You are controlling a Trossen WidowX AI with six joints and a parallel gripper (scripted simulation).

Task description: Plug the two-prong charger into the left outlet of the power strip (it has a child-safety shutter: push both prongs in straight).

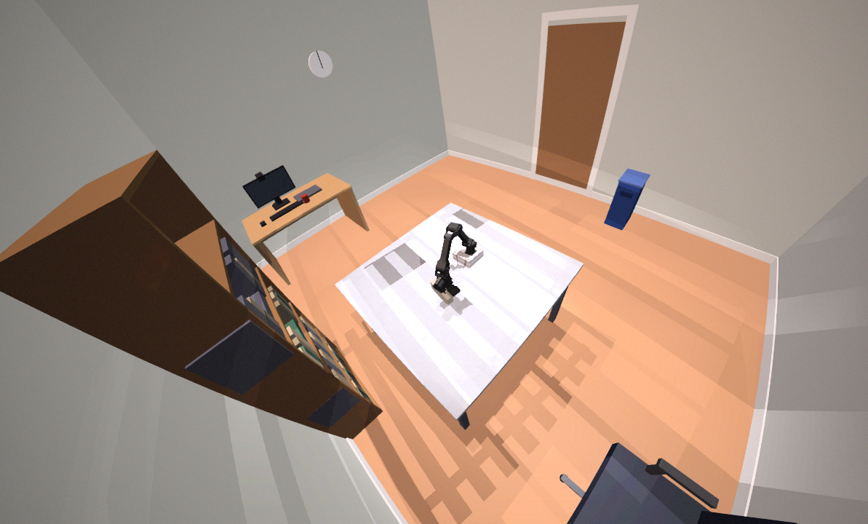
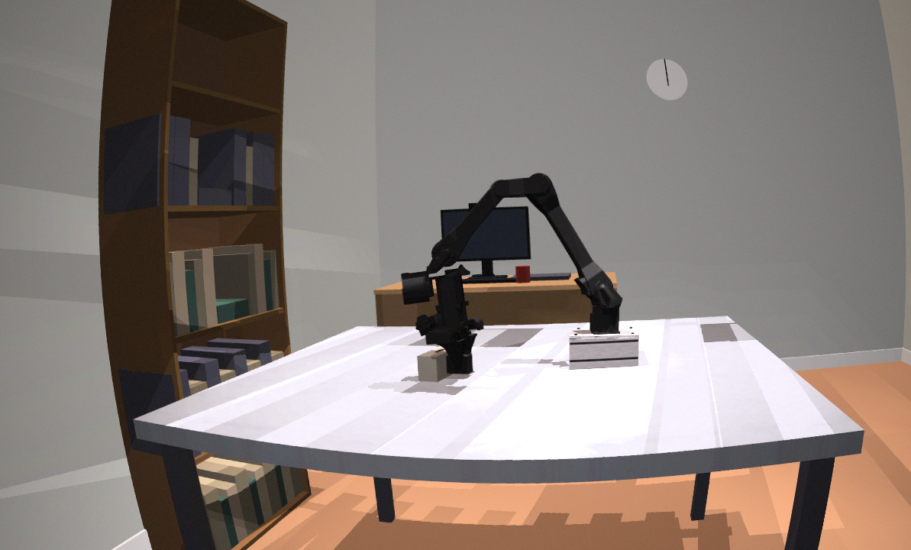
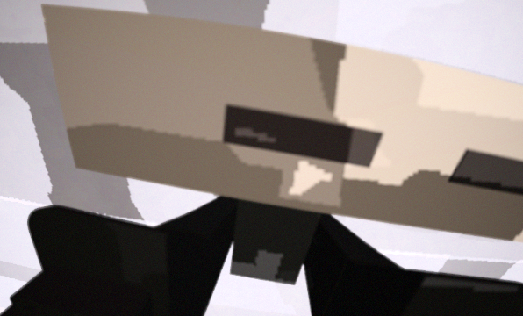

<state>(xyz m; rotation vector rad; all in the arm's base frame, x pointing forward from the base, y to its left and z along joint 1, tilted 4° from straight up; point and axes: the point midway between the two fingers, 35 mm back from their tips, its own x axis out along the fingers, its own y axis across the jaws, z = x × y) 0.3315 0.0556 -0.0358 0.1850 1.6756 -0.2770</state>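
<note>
Right now my gripper tip is 2 cm short of the two-prong charger and 1 cm below it.
</note>
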